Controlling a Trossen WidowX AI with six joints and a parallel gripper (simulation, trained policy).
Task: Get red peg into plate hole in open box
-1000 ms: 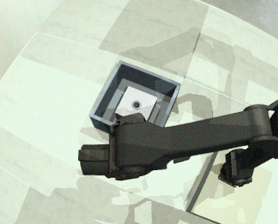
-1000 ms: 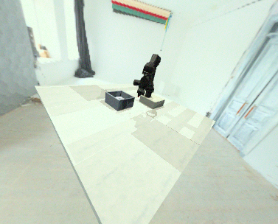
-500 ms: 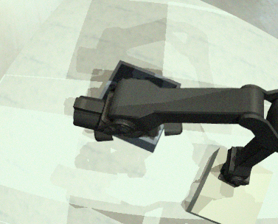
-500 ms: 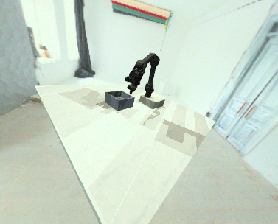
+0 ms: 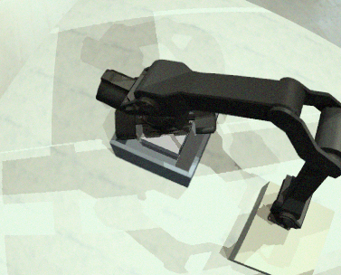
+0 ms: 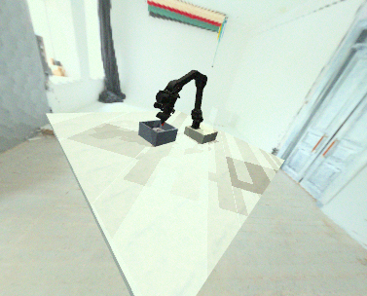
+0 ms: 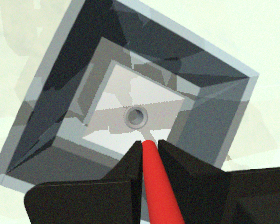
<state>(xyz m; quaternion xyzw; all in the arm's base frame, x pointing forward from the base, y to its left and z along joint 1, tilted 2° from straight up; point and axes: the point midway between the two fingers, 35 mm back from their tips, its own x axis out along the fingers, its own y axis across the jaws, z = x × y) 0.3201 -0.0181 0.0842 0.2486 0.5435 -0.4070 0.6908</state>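
The red peg lies 3 cm above my gripper tip and 1 cm to the left of it. Also, from my gripper tip: light grey plate 7 cm below, 1 cm to the right, 1 cm ahead; dark grey box 9 cm below, 1 cm to the right, 1 cm ahead.
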